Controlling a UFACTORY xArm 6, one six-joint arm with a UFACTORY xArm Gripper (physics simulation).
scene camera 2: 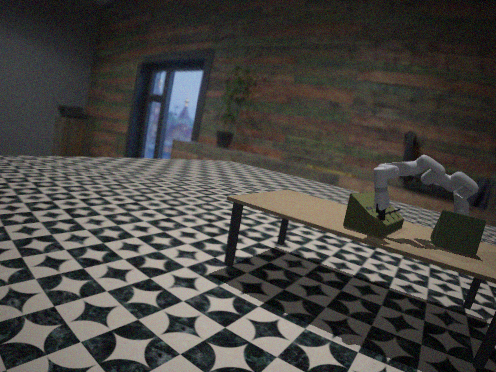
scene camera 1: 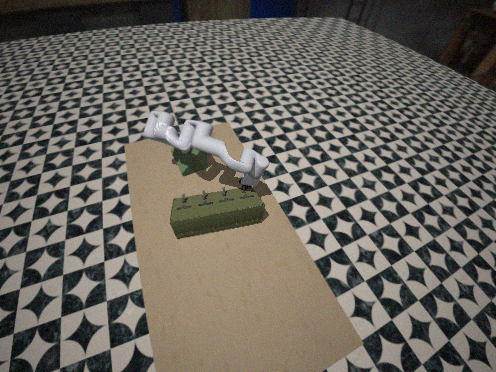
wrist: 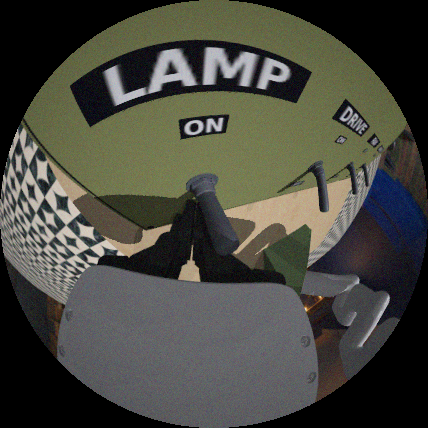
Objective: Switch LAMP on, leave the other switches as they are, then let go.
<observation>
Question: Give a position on an olive switch box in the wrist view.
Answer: At 249, 110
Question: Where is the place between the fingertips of my gripper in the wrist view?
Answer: At 195, 214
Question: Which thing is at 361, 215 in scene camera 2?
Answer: An olive switch box.
</observation>
